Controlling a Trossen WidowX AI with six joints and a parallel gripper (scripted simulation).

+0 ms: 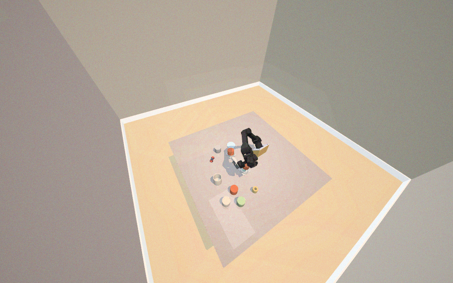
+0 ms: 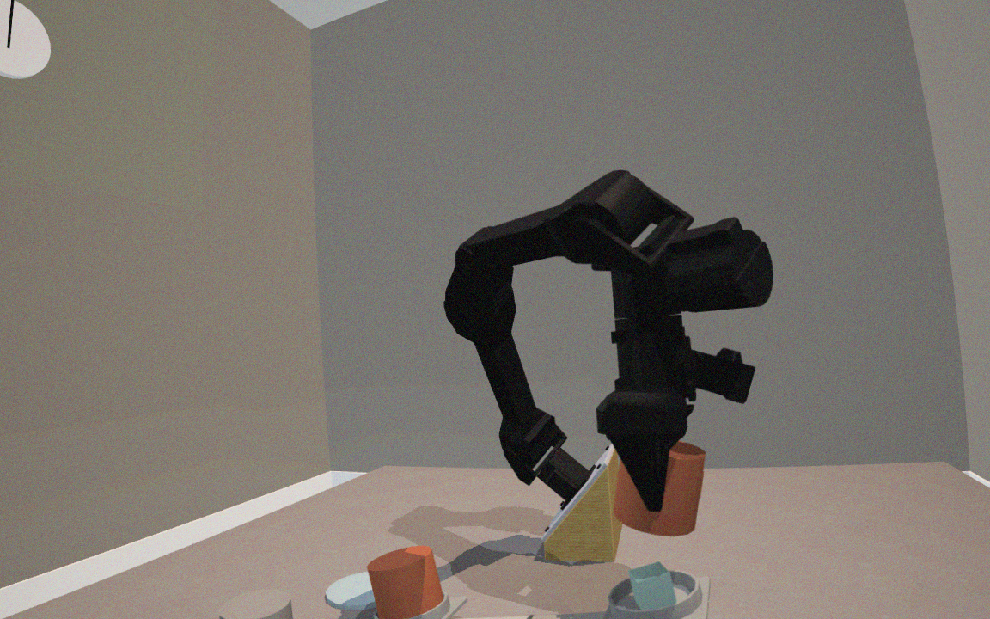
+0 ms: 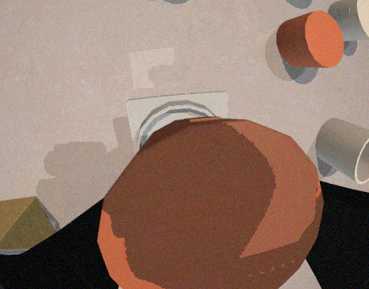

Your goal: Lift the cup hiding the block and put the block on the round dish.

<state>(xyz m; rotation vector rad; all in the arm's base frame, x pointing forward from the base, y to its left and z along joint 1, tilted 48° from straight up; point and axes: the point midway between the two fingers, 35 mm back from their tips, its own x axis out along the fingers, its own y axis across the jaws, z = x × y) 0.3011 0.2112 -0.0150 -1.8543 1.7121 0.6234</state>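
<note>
The round light-blue dish is 390 mm to the right of my gripper tip, 170 mm below it and 90 mm behind it. From my gripper tip the other things lie so: balance: 150 mm below, 130 mm to the right; yellow ring: 190 mm to the left, 150 mm below, 10 mm ahead; green disc: 200 mm to the left, 200 mm ahead, 130 mm below.
</note>
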